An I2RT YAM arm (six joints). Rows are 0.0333 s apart.
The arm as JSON. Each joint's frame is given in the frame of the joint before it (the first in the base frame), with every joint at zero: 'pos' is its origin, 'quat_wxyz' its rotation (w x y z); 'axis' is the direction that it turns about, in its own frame. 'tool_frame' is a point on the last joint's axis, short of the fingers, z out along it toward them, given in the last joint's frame.
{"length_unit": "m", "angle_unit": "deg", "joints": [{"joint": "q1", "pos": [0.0, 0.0, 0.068], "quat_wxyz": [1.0, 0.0, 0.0, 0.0], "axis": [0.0, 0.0, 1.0]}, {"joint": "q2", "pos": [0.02, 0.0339, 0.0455], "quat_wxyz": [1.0, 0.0, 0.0, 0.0], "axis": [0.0, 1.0, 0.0]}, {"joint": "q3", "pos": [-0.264, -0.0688, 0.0], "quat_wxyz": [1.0, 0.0, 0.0, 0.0], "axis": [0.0, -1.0, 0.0]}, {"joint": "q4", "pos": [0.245, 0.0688, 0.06], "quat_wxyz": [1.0, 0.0, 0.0, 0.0], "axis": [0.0, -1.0, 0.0]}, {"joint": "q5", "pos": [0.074, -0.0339, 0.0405], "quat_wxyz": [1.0, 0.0, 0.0, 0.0], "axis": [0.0, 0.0, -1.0]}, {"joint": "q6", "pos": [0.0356, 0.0, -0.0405], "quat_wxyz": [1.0, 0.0, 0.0, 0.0], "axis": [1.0, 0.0, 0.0]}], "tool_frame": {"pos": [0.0, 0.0, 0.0], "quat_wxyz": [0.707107, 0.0, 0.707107, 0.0]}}
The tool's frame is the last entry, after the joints.
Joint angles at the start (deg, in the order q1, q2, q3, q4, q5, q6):
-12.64, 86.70, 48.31, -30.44, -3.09, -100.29
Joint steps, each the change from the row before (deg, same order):
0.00, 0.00, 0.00, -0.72, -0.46, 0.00
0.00, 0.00, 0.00, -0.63, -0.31, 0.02
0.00, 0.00, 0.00, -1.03, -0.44, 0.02
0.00, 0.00, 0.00, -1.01, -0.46, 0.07
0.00, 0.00, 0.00, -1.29, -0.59, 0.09
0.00, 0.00, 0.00, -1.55, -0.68, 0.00
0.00, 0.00, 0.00, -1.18, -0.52, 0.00
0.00, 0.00, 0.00, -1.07, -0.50, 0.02
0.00, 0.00, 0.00, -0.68, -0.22, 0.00
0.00, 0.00, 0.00, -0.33, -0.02, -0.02
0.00, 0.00, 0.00, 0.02, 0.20, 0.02
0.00, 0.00, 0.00, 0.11, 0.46, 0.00
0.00, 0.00, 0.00, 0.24, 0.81, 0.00
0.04, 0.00, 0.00, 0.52, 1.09, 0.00
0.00, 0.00, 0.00, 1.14, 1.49, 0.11
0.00, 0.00, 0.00, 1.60, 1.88, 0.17
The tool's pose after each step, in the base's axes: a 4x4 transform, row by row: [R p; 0 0 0 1], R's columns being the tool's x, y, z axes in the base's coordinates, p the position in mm. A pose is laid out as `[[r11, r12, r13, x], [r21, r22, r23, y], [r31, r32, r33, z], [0, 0, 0, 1]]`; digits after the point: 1 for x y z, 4 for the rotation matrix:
[[-0.0308, -0.9348, 0.3538, 266.2], [-0.9995, 0.0269, -0.0159, -57.4], [0.0053, -0.3541, -0.9352, 169.3], [0, 0, 0, 1]]
[[-0.0293, -0.9382, 0.3448, 265.2], [-0.9996, 0.0281, -0.0083, -57.0], [-0.0019, -0.3449, -0.9386, 168.9], [0, 0, 0, 1]]
[[-0.0272, -0.9437, 0.3298, 263.4], [-0.9996, 0.0298, 0.0029, -56.3], [-0.0125, -0.3296, -0.9440, 168.3], [0, 0, 0, 1]]
[[-0.0261, -0.9487, 0.3151, 261.7], [-0.9994, 0.0322, 0.0144, -55.7], [-0.0238, -0.3145, -0.9490, 167.7], [0, 0, 0, 1]]
[[-0.0252, -0.9548, 0.2962, 259.5], [-0.9989, 0.0354, 0.0291, -54.8], [-0.0383, -0.2951, -0.9547, 167.0], [0, 0, 0, 1]]
[[-0.0231, -0.9617, 0.2732, 256.8], [-0.9982, 0.0371, 0.0464, -53.7], [-0.0548, -0.2716, -0.9609, 166.2], [0, 0, 0, 1]]
[[-0.0219, -0.9666, 0.2555, 254.7], [-0.9975, 0.0384, 0.0596, -53.0], [-0.0674, -0.2536, -0.9650, 165.7], [0, 0, 0, 1]]
[[-0.0215, -0.9706, 0.2396, 252.8], [-0.9966, 0.0398, 0.0721, -52.2], [-0.0795, -0.2372, -0.9682, 165.3], [0, 0, 0, 1]]
[[-0.0215, -0.9732, 0.2291, 251.6], [-0.9961, 0.0405, 0.0783, -51.8], [-0.0855, -0.2265, -0.9702, 165.0], [0, 0, 0, 1]]
[[-0.0216, -0.9744, 0.2237, 251.0], [-0.9960, 0.0404, 0.0799, -51.7], [-0.0869, -0.2211, -0.9714, 164.9], [0, 0, 0, 1]]
[[-0.0227, -0.9745, 0.2234, 251.0], [-0.9962, 0.0407, 0.0764, -51.8], [-0.0835, -0.2208, -0.9717, 164.9], [0, 0, 0, 1]]
[[-0.0243, -0.9744, 0.2236, 251.2], [-0.9969, 0.0405, 0.0682, -52.1], [-0.0755, -0.2213, -0.9723, 164.9], [0, 0, 0, 1]]
[[-0.0272, -0.9740, 0.2248, 251.5], [-0.9978, 0.0402, 0.0535, -52.7], [-0.0611, -0.2229, -0.9729, 164.9], [0, 0, 0, 1]]
[[-0.0303, -0.9728, 0.2297, 252.4], [-0.9987, 0.0389, 0.0332, -53.4], [-0.0412, -0.2284, -0.9727, 165.1], [0, 0, 0, 1]]
[[-0.0377, -0.9692, 0.2433, 254.2], [-0.9992, 0.0397, 0.0035, -54.8], [-0.0131, -0.2429, -0.9700, 165.5], [0, 0, 0, 1]]
[[-0.0488, -0.9636, 0.2628, 256.9], [-0.9986, 0.0412, -0.0344, -56.6], [0.0223, -0.2641, -0.9642, 166.2], [0, 0, 0, 1]]

